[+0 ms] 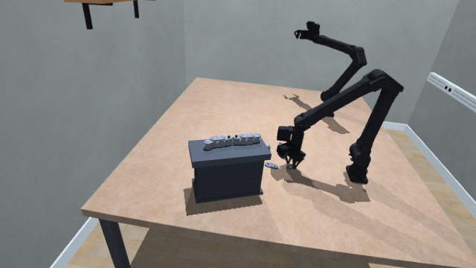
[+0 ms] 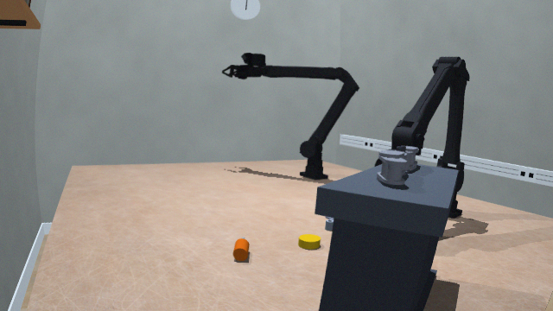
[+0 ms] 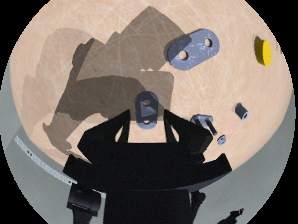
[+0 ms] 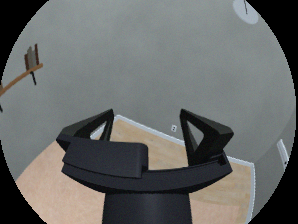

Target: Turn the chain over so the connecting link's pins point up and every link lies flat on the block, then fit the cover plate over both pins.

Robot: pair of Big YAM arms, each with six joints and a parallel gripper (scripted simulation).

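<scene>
Now: left hand 10 cm short of the cover plate, 1 cm to the right of it and 1 cm above it. The rest, counted from my left hand: orange cylinder 39 cm ahead, 12 cm to the right; then dark block 31 cm ahead, 21 cm to the left, 9 cm above; then yellow disc 24 cm ahead, 8 cm to the right.
</scene>
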